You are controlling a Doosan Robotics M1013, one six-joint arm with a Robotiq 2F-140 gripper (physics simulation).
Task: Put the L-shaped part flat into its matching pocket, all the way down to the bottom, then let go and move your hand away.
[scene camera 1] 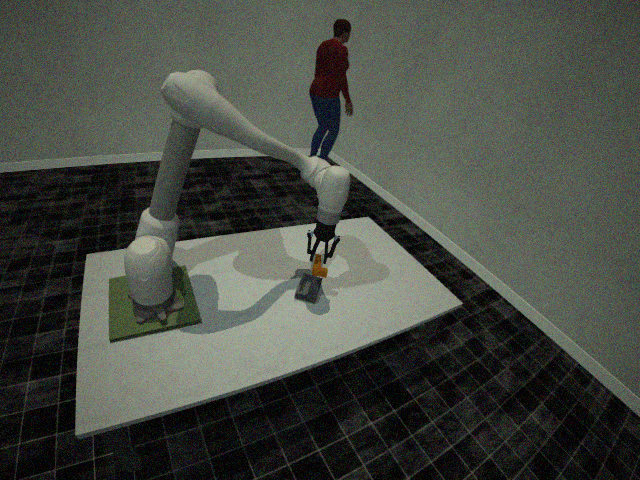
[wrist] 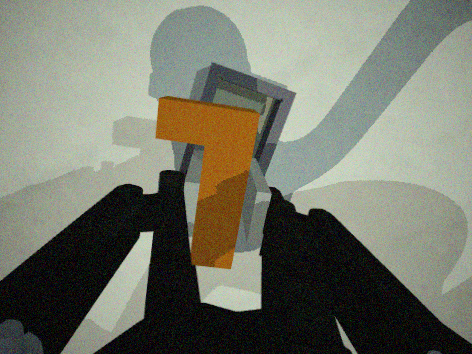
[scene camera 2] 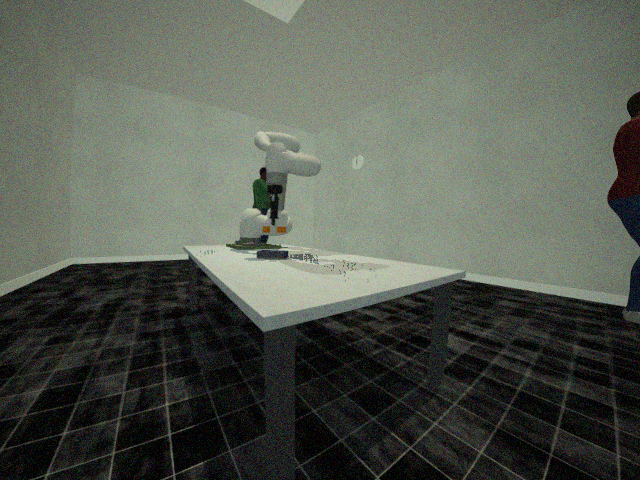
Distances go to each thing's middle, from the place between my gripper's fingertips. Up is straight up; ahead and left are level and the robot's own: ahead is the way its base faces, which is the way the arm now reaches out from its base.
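Here is the orange L-shaped part (wrist: 228, 133), and I find it 2 cm higher than my hand.
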